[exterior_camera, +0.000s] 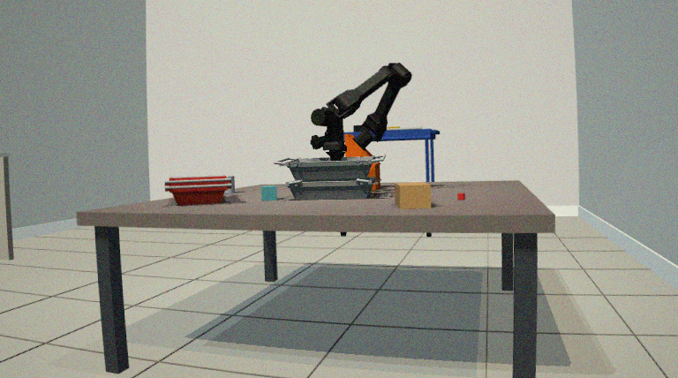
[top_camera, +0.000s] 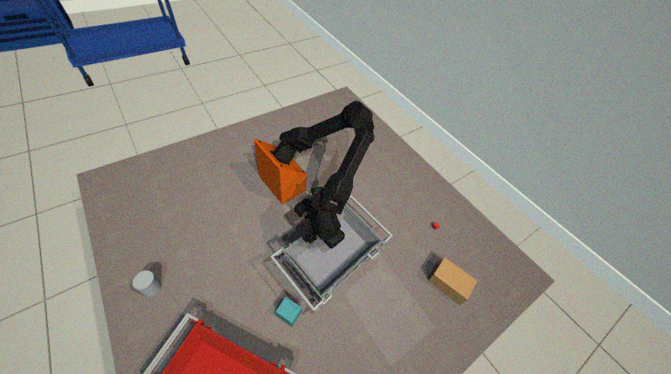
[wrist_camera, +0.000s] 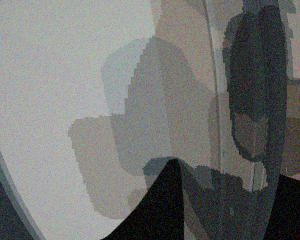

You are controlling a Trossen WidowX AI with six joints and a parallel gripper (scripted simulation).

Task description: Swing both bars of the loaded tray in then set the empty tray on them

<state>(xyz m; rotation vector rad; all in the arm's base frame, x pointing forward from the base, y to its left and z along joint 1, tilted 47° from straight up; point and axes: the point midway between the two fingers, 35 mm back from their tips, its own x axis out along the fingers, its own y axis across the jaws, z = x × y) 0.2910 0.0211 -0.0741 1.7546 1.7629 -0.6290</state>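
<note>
My gripper tip is 80 mm short of the tray and 30 mm below it. The rest, counted from my gripper tip: teal cube 130 mm ahead, 210 mm to the right, 60 mm below; then tan box 390 mm ahead, 280 mm to the left, 50 mm below; then grey cylinder 200 mm behind, 500 mm to the right, 50 mm below.
</note>
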